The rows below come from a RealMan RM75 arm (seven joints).
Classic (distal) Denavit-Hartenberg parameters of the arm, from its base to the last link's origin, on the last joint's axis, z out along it. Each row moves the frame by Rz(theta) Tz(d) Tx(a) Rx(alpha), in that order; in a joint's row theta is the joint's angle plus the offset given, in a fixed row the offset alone. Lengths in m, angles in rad.
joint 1: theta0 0, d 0.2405, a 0, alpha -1.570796
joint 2: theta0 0, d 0, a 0, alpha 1.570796
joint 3: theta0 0, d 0.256, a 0, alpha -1.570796
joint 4: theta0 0, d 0, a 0, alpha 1.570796
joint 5: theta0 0, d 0.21, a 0, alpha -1.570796
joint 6: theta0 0, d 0, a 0, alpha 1.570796
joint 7: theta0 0, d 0.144, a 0, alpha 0
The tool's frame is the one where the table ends.
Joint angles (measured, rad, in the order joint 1, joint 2, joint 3, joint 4, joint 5, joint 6, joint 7), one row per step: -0.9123, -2.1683, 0.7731, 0.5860, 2.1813, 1.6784, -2.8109; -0.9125, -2.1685, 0.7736, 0.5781, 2.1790, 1.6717, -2.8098; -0.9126, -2.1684, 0.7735, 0.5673, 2.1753, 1.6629, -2.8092; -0.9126, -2.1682, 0.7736, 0.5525, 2.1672, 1.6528, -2.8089; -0.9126, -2.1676, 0.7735, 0.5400, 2.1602, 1.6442, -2.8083; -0.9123, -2.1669, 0.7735, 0.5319, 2.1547, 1.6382, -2.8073; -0.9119, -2.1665, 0.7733, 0.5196, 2.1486, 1.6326, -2.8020; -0.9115, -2.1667, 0.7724, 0.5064, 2.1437, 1.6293, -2.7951; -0.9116, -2.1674, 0.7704, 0.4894, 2.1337, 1.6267, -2.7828; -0.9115, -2.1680, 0.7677, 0.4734, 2.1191, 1.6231, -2.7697; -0.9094, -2.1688, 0.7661, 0.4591, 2.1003, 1.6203, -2.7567; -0.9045, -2.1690, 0.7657, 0.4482, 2.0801, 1.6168, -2.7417; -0.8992, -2.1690, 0.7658, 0.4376, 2.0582, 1.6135, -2.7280
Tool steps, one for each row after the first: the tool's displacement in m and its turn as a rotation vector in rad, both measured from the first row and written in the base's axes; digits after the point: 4 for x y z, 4 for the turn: -0.0005, -0.0001, -0.0014, 0.0002, -0.0012, 0.0056; -0.0012, -0.0001, -0.0030, 0.0007, -0.0036, 0.0147; -0.0017, -0.0003, -0.0051, 0.0002, -0.0099, 0.0276; -0.0023, -0.0004, -0.0066, 0.0004, -0.0152, 0.0385; -0.0027, -0.0003, -0.0075, 0.0016, -0.0192, 0.0456; -0.0034, -0.0008, -0.0090, 0.0008, -0.0252, 0.0515; -0.0040, -0.0020, -0.0108, -0.0025, -0.0318, 0.0560; -0.0040, -0.0035, -0.0129, -0.0057, -0.0456, 0.0589; -0.0035, -0.0045, -0.0145, -0.0048, -0.0637, 0.0625; -0.0030, -0.0055, -0.0157, -0.0025, -0.0850, 0.0676; -0.0032, -0.0061, -0.0163, 0.0049, -0.1059, 0.0718; -0.0034, -0.0065, -0.0167, 0.0127, -0.1276, 0.0778
